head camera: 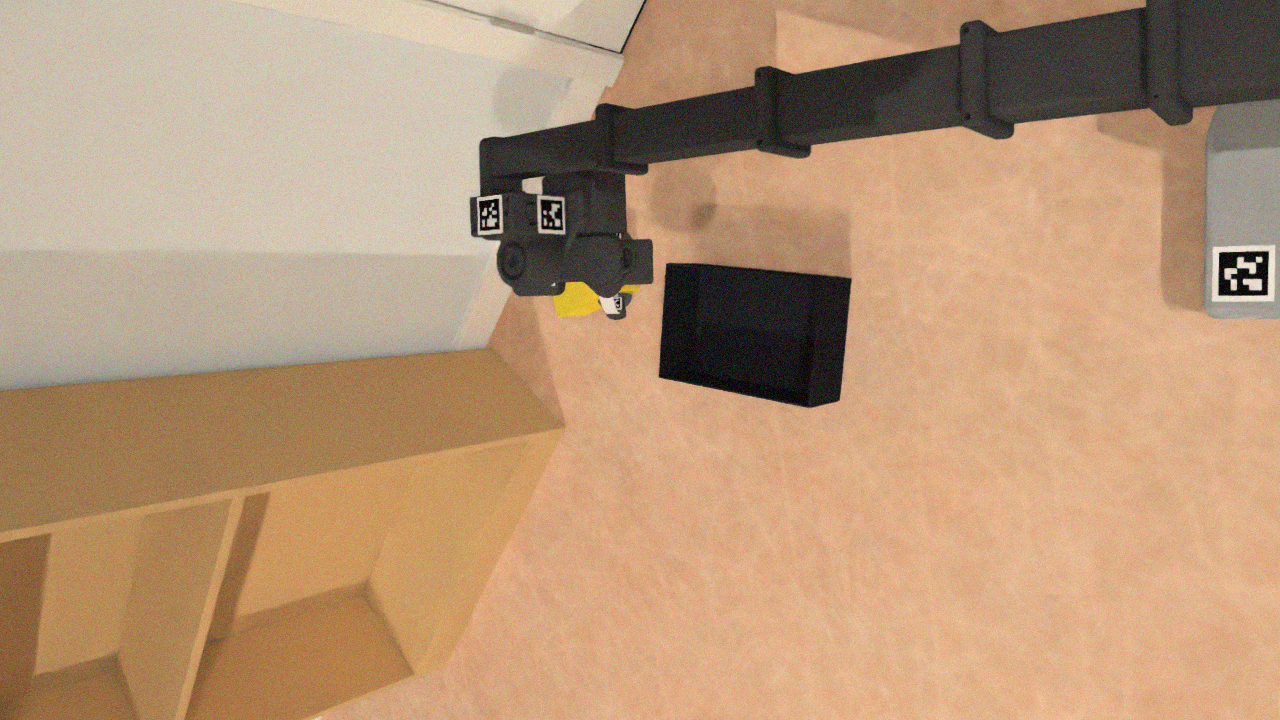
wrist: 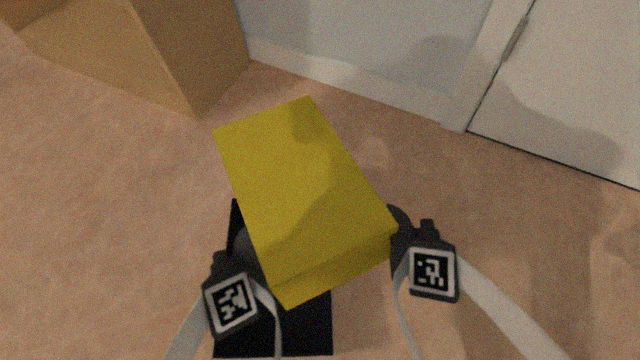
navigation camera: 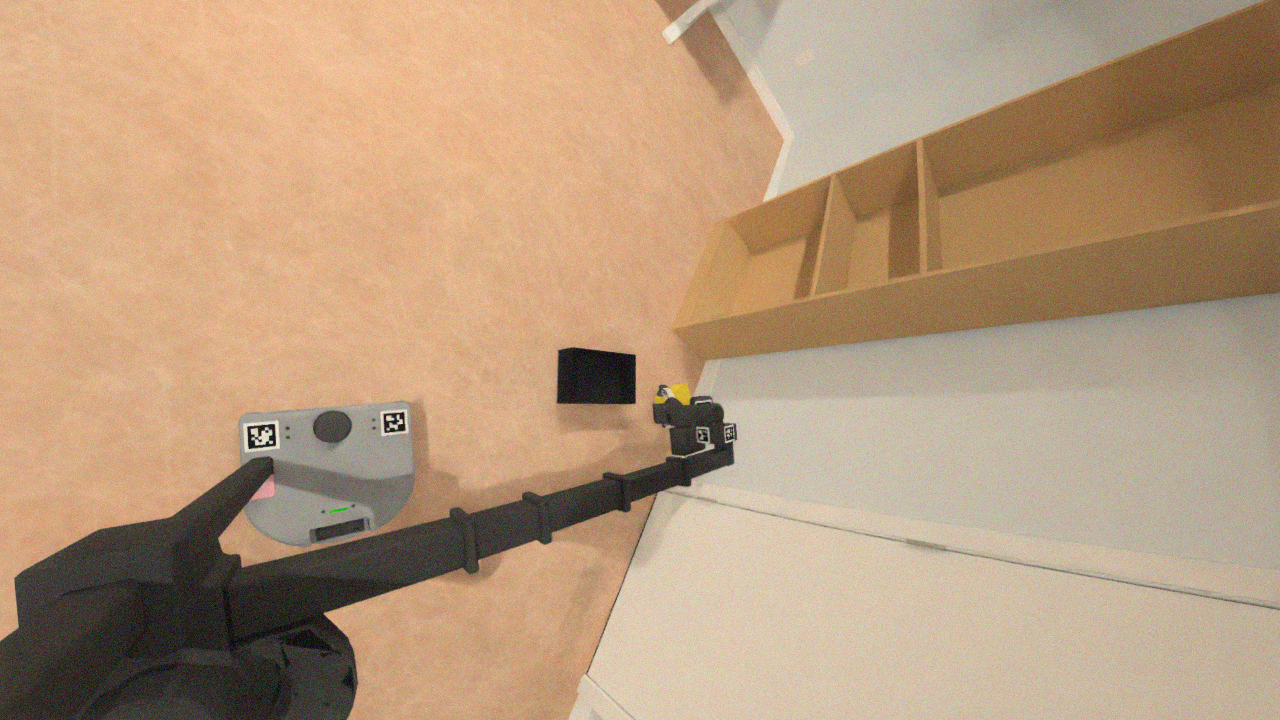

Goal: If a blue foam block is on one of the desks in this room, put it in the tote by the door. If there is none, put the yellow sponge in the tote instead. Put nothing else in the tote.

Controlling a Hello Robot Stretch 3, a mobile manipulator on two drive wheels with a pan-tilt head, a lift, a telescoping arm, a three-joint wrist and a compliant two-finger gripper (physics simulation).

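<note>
The yellow sponge [head camera: 575, 300] [navigation camera: 681, 392] [wrist: 305, 185] is held tilted between the two fingertips of my gripper [wrist: 322, 240], which is shut on it. In the head and navigation views the wrist hides part of the sponge and fingers. The black tote [head camera: 828, 340] [navigation camera: 565, 376] [wrist: 306, 342] stands upright on the floor. In the head view the sponge is left of the tote, apart from it; in the wrist view it covers part of the tote. The inside of the tote is dark. A blue foam block does not show in these views.
A wooden shelf unit [head camera: 268, 438] [navigation camera: 984, 313] [wrist: 200, 45] stands along the wall near the tote. A pale door [head camera: 572, 17] [navigation camera: 805, 591] [wrist: 575, 90] is beside that wall. My extended arm [head camera: 859, 94] [navigation camera: 572, 508] reaches over the floor from my grey base [head camera: 1244, 197] [navigation camera: 331, 479].
</note>
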